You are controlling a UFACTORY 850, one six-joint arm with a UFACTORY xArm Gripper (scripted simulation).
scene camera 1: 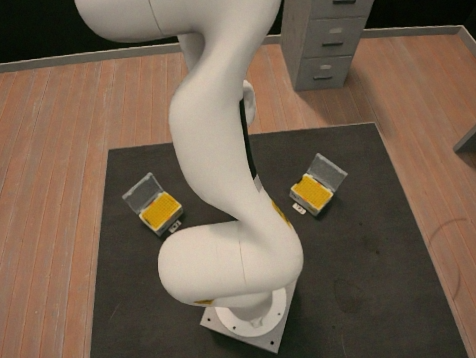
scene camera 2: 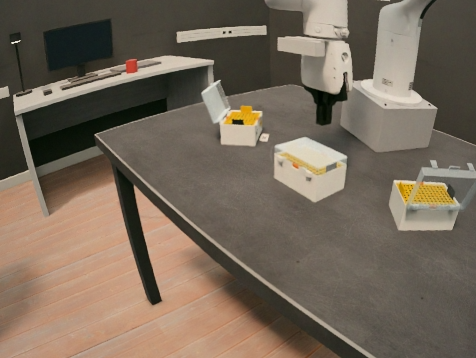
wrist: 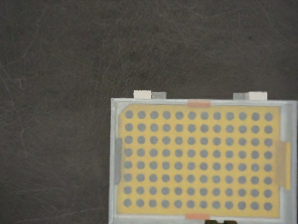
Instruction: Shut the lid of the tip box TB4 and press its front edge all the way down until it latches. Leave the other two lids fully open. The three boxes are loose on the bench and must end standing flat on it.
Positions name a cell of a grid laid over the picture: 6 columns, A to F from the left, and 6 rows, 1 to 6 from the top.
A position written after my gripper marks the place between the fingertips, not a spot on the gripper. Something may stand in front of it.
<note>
In view: my gripper (scene camera 2: E3), a tip box (scene camera 2: D3) and a tip box (scene camera 2: D3).
</note>
